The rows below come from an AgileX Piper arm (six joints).
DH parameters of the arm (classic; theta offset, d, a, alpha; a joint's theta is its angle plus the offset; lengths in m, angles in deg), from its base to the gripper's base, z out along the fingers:
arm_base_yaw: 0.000 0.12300 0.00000 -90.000
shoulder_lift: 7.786 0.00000 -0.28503 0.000
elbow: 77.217 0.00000 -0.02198 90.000
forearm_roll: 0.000 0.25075 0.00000 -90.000
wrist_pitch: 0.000 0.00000 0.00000 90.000
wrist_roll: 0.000 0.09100 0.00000 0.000
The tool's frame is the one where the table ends.
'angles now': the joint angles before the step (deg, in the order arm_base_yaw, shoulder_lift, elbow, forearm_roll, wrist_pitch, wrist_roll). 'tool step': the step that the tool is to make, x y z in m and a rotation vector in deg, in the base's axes. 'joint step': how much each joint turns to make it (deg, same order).
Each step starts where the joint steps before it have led.
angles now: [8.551, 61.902, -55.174, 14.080, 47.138, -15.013]
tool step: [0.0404, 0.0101, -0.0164, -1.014, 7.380, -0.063]
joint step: [1.108, 10.492, -5.307, -1.225, 1.933, 2.215]
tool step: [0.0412, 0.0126, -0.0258, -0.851, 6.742, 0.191]
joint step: [1.116, 10.886, -5.291, -0.420, 0.977, 1.432]
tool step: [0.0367, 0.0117, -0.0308, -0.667, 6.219, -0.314]
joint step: [0.782, 10.278, -5.357, -0.151, 1.083, 1.521]
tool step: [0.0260, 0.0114, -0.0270, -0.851, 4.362, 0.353]
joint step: [0.973, 7.930, -4.587, -0.340, 0.959, 0.993]
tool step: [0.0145, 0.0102, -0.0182, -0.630, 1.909, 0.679]
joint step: [1.096, 4.794, -2.786, -0.360, -0.098, 0.563]
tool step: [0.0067, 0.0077, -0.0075, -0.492, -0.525, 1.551]
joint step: [0.967, 2.046, -1.279, -0.371, -1.075, -0.666]
